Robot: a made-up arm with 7 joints. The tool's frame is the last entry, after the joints. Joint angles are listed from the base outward.
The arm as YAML. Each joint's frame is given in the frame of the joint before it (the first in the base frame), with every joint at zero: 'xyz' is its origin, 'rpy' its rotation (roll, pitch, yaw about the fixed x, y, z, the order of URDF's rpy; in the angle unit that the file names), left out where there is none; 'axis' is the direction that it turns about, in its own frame. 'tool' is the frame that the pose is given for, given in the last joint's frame.
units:
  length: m
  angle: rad
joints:
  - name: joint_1
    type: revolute
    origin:
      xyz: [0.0, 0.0, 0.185]
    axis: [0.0, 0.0, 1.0]
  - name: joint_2
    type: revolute
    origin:
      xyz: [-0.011, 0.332, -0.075]
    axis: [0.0, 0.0, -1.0]
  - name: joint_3
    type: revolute
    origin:
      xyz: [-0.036, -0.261, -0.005]
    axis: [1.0, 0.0, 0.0]
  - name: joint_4
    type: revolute
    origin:
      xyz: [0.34, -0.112, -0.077]
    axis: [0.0, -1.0, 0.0]
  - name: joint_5
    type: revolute
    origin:
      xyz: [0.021, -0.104, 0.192]
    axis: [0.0, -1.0, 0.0]
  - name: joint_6
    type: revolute
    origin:
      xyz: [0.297, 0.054, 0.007]
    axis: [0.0, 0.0, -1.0]
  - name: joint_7
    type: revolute
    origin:
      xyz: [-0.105, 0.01, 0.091]
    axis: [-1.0, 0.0, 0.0]
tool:
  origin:
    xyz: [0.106, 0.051, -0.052]
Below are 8 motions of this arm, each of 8 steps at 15 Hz.
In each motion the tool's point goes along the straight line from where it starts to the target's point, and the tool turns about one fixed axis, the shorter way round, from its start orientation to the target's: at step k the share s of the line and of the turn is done. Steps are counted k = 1, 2, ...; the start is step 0. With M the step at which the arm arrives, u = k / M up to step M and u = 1 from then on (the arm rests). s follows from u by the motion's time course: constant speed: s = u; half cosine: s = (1 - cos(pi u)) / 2; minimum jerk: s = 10 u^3 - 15 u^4 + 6 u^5.
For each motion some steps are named. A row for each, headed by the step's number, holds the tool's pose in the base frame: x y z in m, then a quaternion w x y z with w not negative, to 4 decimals.
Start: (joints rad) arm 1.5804 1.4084 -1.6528 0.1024 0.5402 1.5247 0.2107
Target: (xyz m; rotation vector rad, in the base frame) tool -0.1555 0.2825 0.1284 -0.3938 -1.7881 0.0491
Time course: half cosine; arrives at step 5
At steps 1, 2, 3, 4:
1: 0.1683 0.1933 0.2260 0.6155 -0.3505 -0.6558 -0.2614
2: 0.0788 0.2179 0.1990 0.6216 -0.3043 -0.6976 -0.1851
3: -0.0318 0.2484 0.1657 0.6209 -0.2431 -0.7400 -0.0884
4: -0.1213 0.2731 0.1387 0.6135 -0.1910 -0.7662 -0.0091

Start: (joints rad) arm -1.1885 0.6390 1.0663 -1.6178 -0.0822 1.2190 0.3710
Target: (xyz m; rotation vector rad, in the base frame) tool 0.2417 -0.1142 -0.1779 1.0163 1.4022 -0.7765
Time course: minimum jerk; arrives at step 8
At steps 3, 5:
3: 0.2355 -0.2824 -0.2226 0.5210 0.4321 0.6081 -0.4147
5: 0.2393 -0.1781 -0.1949 0.5599 0.4346 0.6042 -0.3642

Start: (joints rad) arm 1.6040 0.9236 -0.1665 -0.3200 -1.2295 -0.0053 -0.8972
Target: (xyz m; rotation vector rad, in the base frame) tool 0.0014 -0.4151 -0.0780 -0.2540 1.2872 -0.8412
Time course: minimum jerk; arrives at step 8
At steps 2, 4, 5, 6, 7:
2: 0.2585 -0.0422 -0.0759 0.7463 0.0247 0.6504 -0.1393
4: 0.1448 -0.2071 -0.0769 0.7385 -0.0373 0.6258 -0.2481
5: 0.0803 -0.3006 -0.0774 0.7287 -0.0723 0.6074 -0.3081
6: 0.0311 -0.3720 -0.0778 0.7186 -0.0987 0.5911 -0.3528
7: 0.0060 -0.4084 -0.0780 0.7126 -0.1121 0.5821 -0.3752

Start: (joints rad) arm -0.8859 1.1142 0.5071 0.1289 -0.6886 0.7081 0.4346
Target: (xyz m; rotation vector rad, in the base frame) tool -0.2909 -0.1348 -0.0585 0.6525 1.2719 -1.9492
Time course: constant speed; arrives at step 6
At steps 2, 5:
2: -0.3151 -0.1534 -0.0106 0.3458 0.2778 0.3397 -0.8294
5: -0.2970 -0.1395 -0.0465 0.3532 0.2595 0.4552 -0.7751

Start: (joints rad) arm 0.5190 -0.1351 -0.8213 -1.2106 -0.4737 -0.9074 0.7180
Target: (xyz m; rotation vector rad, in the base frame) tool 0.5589 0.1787 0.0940 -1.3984 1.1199 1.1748
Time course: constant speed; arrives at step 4
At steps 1, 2, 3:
1: 0.5692 0.1225 0.0243 0.5274 -0.4396 0.5601 0.4635
2: 0.5658 0.1412 0.0475 0.5130 -0.4858 0.5281 0.4711
3: 0.5623 0.1600 0.0708 0.4969 -0.5303 0.4943 0.4770

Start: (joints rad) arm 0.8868 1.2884 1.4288 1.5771 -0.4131 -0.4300 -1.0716
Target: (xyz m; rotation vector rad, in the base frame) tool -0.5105 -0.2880 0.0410 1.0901 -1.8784 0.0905
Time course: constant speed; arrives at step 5
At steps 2, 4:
2: -0.4211 -0.2980 0.0464 0.4144 0.5469 -0.7272 0.0178
4: -0.4807 -0.2913 0.0428 0.4491 0.4790 -0.7536 0.0305

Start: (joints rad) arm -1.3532 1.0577 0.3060 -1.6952 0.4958 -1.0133 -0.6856
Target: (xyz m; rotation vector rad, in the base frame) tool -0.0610 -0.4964 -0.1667 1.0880 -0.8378 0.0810
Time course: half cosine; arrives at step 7
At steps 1, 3, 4, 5, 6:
1: -0.3423 -0.1640 -0.2150 0.4806 0.7257 -0.3504 -0.3459
3: -0.2419 -0.2826 -0.1978 0.6059 0.6673 -0.3759 -0.2150
4: -0.1761 -0.3605 -0.1864 0.6762 0.6155 -0.3852 -0.1245
5: -0.1167 -0.4306 -0.1763 0.7304 0.5604 -0.3883 -0.0413
6: -0.0757 -0.4791 -0.1692 0.7624 0.5180 -0.3875 0.0167

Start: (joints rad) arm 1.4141 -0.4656 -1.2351 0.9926 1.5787 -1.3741 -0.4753
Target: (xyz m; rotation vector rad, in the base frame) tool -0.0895 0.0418 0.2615 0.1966 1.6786 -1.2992
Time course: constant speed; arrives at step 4
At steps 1, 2, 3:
1: -0.1008 0.0394 0.2721 0.5430 0.0930 0.7213 -0.4198
2: -0.0970 0.0402 0.2686 0.5242 0.0891 0.7120 -0.4586
3: -0.0933 0.0410 0.2650 0.5045 0.0850 0.7013 -0.4965

